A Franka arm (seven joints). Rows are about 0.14 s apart.
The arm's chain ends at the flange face. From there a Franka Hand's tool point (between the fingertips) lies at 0.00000 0.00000 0.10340 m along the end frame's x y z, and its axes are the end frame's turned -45 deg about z.
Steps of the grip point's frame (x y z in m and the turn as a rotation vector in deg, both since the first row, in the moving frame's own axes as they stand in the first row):
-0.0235 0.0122 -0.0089 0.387 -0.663 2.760
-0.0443 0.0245 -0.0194 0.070 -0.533 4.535
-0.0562 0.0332 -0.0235 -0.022 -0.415 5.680
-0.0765 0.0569 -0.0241 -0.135 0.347 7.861
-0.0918 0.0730 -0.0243 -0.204 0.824 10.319
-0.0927 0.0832 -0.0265 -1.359 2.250 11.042
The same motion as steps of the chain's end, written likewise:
-0.0066 0.0249 -0.0089 -0.195 -0.742 2.760
-0.0132 0.0481 -0.0194 -0.327 -0.426 4.535
-0.0157 0.0627 -0.0235 -0.309 -0.278 5.680
-0.0145 0.0946 -0.0241 0.150 0.341 7.861
-0.0147 0.1172 -0.0243 0.438 0.727 10.319
-0.0114 0.1251 -0.0264 0.630 2.552 11.042

